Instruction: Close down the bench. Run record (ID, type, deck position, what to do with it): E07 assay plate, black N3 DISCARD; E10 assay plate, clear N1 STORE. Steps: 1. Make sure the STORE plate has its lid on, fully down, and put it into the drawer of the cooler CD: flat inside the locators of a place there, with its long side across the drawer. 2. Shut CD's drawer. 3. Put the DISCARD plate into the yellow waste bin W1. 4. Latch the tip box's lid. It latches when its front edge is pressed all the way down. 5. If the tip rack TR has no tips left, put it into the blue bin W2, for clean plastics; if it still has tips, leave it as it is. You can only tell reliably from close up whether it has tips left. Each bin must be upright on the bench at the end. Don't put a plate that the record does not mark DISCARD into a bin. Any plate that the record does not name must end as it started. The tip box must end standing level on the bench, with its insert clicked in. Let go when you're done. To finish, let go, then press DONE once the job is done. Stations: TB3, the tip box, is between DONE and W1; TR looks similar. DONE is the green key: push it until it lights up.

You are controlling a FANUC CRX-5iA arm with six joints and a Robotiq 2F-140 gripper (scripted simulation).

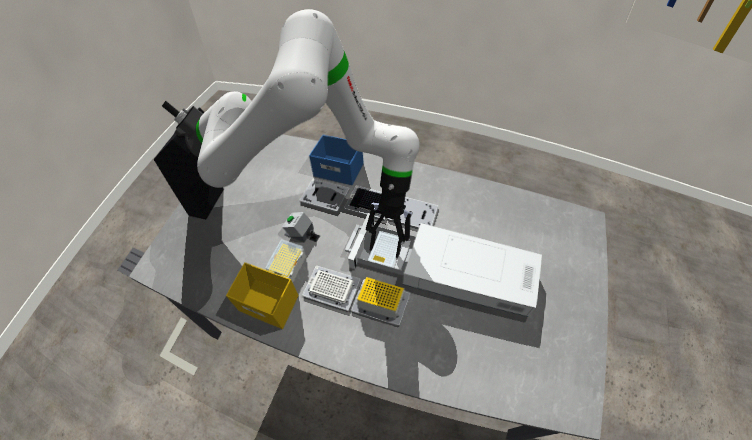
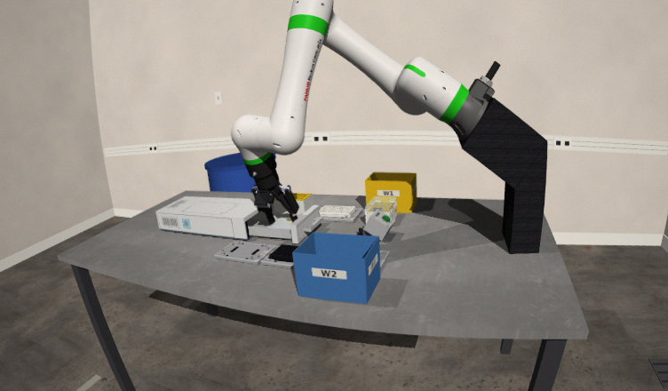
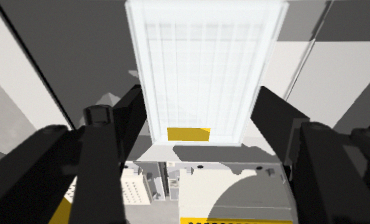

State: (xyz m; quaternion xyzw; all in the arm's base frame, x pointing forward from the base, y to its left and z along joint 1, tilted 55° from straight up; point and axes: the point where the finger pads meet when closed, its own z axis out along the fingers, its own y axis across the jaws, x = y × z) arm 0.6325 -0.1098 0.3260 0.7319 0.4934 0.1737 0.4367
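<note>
Now: hand 2 cm above the clear lid. The rest, counted from my hand: cooler CD (17 cm ahead, 4 cm to the right, 1 cm below); clear plate (3 cm below); cooler drawer (4 cm ahead, 1 cm to the right, 1 cm below).
</note>
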